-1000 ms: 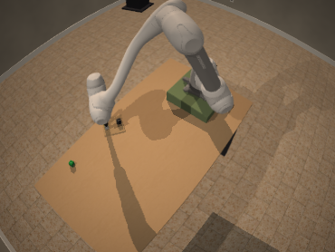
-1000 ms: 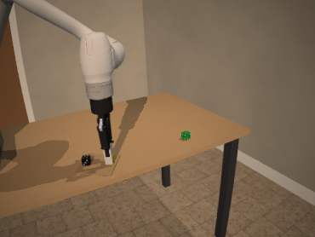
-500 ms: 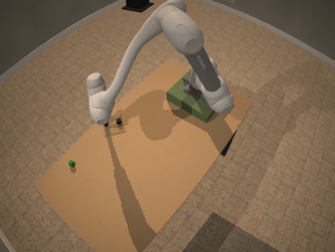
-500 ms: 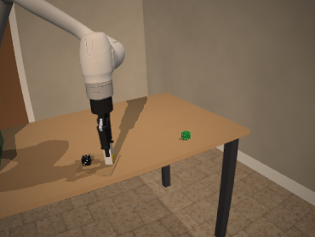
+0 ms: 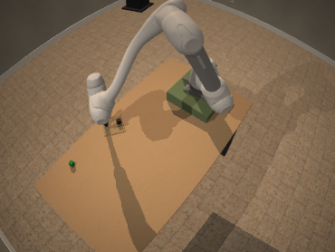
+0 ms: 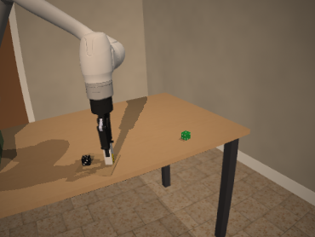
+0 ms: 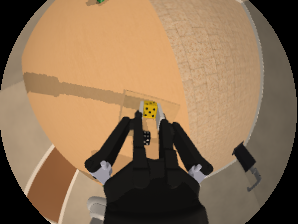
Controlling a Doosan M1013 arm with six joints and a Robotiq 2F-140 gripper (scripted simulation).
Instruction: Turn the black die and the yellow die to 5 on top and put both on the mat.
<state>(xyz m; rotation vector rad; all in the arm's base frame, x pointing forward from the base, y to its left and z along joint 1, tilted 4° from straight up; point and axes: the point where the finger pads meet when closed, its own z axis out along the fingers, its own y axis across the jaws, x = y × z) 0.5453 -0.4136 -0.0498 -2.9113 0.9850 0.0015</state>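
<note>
The yellow die lies 2 cm below my hand. Also, from my hand: black die 7 cm behind, 6 cm to the left, 2 cm below; mat 4 cm below, 4 cm behind, 3 cm to the left; green die 35 cm ahead, 5 cm to the right, 3 cm below.
</note>
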